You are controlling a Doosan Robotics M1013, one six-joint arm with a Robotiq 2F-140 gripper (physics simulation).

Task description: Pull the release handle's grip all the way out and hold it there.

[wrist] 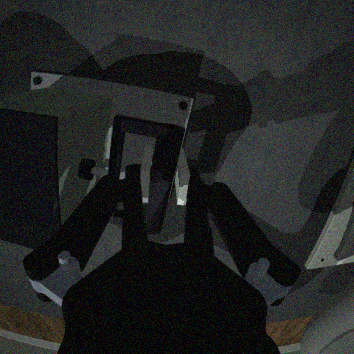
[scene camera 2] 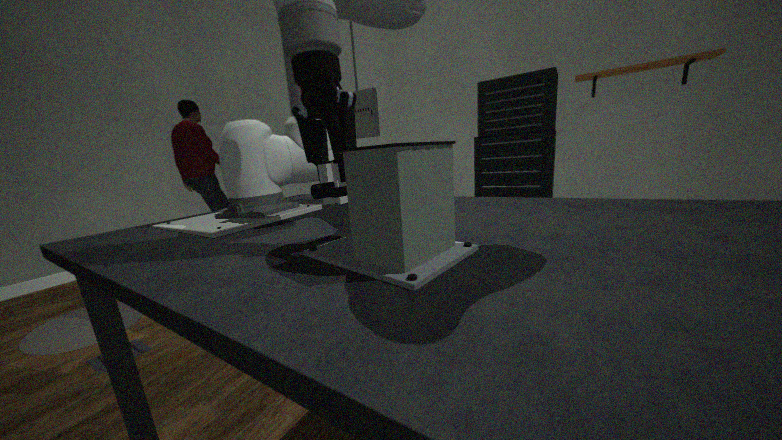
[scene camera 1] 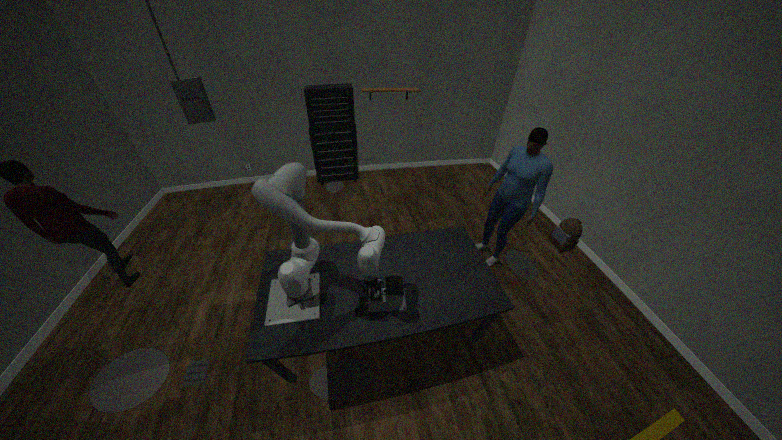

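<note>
The release handle's grip (wrist: pixel 166 155) (scene camera 2: pixel 327 190) is the dark outer bar of a black rectangular frame beside a grey-green housing (scene camera 2: pixel 426 207) (scene camera 1: pixel 394 285). The housing's black top (wrist: pixel 30 175) shows at the left in the wrist view. My gripper (wrist: pixel 162 158) (scene camera 2: pixel 334 174) points down and is shut on the grip, with one pale pad inside the frame's opening and the other on its outer side. A gap separates the frame's inner bar from the housing, with a dark knob (wrist: pixel 87 169) on a short rod there. Dark fingers hide the frame's lower end.
The housing's bolted base plate (scene camera 2: pixel 437 266) (wrist: pixel 150 102) lies on the dark table (scene camera 1: pixel 437 257) (scene camera 2: pixel 601 328). The arm's pale mounting plate (scene camera 1: pixel 276 311) (scene camera 2: pixel 191 225) is at the table's other end. One person (scene camera 1: pixel 516 183) stands beyond the table, another (scene camera 1: pixel 49 213) at the left.
</note>
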